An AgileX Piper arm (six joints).
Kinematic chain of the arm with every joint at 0, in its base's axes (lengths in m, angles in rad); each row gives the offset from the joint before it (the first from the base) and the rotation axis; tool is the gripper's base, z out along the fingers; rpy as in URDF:
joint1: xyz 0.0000 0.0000 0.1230 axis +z
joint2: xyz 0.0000 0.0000 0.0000 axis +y
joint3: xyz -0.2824 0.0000 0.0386 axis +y
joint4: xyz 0.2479 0.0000 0.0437 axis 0.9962 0 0.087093
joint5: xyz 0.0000 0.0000 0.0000 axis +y
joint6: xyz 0.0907 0.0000 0.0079 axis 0.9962 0 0.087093
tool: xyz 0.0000 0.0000 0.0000 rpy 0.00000 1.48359 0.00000
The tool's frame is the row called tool.
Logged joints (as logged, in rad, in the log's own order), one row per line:
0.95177, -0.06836, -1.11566, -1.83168, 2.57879, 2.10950
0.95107, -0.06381, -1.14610, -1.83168, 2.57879, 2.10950
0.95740, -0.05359, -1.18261, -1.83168, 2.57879, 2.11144
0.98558, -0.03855, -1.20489, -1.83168, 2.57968, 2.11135
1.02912, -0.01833, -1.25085, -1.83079, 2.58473, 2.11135
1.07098, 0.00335, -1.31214, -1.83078, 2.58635, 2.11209
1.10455, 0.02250, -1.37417, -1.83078, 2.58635, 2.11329
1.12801, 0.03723, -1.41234, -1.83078, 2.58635, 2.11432
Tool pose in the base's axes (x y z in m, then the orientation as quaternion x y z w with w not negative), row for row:
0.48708, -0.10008, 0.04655, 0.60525, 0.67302, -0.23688, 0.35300
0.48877, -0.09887, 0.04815, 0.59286, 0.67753, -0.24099, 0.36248
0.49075, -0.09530, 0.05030, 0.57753, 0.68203, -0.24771, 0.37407
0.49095, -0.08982, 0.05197, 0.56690, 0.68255, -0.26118, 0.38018
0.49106, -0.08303, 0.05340, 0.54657, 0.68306, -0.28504, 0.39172
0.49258, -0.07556, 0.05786, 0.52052, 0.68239, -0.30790, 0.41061
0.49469, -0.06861, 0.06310, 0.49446, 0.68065, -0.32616, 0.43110
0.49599, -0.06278, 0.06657, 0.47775, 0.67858, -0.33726, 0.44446
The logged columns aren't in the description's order. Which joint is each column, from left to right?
Columns, left to right: joint5, joint1, joint4, joint3, joint2, joint6.
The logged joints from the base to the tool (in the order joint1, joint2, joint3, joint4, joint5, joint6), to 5 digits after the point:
-0.06836, 2.57879, -1.83168, -1.11566, 0.95177, 2.10950
-0.06381, 2.57879, -1.83168, -1.14610, 0.95107, 2.10950
-0.05359, 2.57879, -1.83168, -1.18261, 0.95740, 2.11144
-0.03855, 2.57968, -1.83168, -1.20489, 0.98558, 2.11135
-0.01833, 2.58473, -1.83079, -1.25085, 1.02912, 2.11135
0.00335, 2.58635, -1.83078, -1.31214, 1.07098, 2.11209
0.02250, 2.58635, -1.83078, -1.37417, 1.10455, 2.11329
0.03723, 2.58635, -1.83078, -1.41234, 1.12801, 2.11432

